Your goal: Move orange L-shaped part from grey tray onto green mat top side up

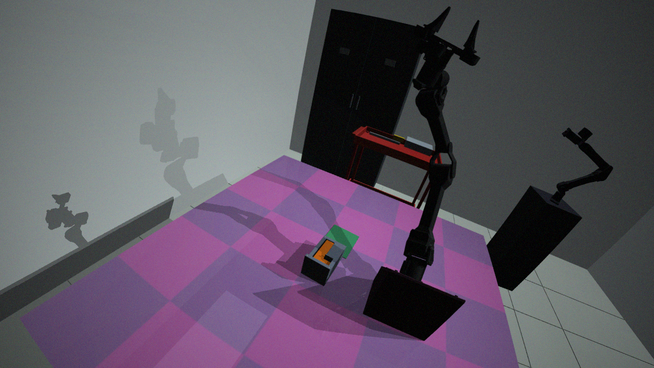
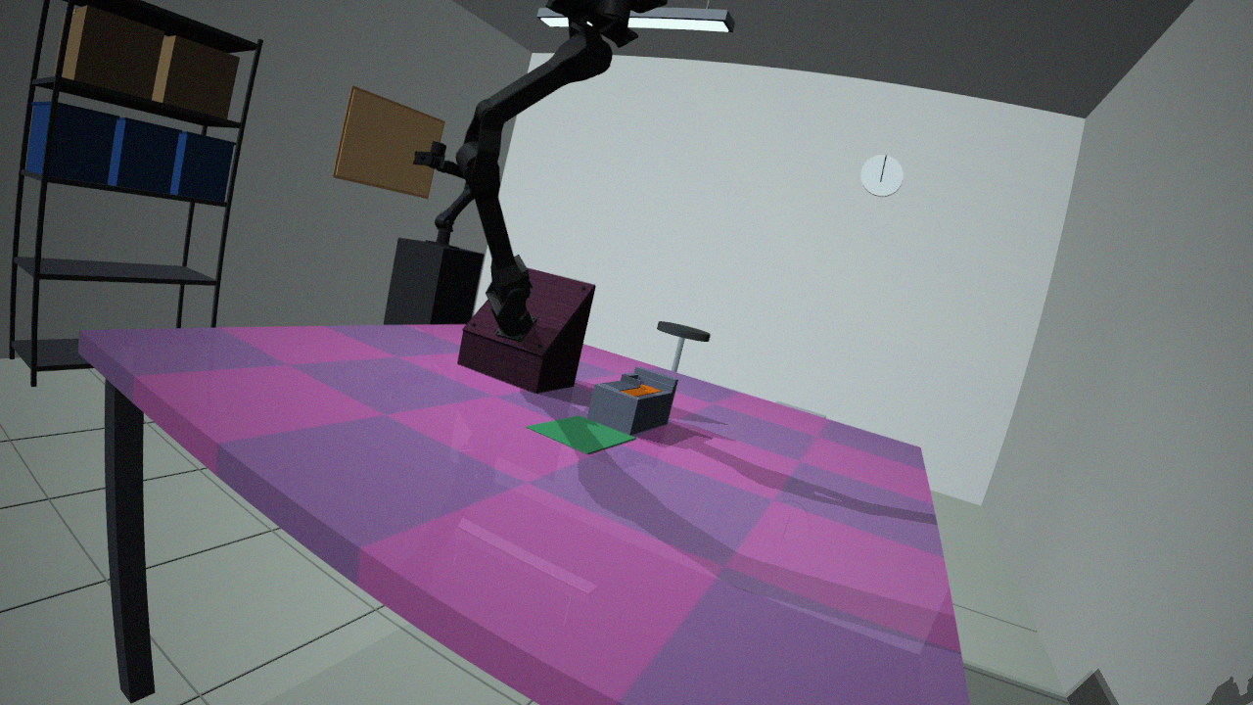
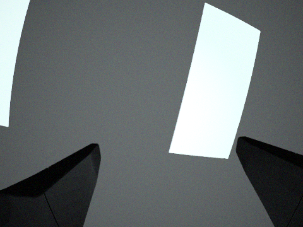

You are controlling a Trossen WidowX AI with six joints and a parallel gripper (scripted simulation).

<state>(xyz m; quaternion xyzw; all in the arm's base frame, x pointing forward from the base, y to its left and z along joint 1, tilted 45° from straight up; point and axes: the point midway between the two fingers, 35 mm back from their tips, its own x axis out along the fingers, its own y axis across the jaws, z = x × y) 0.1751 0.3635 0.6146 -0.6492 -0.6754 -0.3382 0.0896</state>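
Now: the orange L-shaped part 140 mm ahead of my gripper tip, 180 mm to the left of it and 790 mm below it. The rest, counted from my gripper tip: green mat: 120 mm ahead, 20 mm to the left, 850 mm below.
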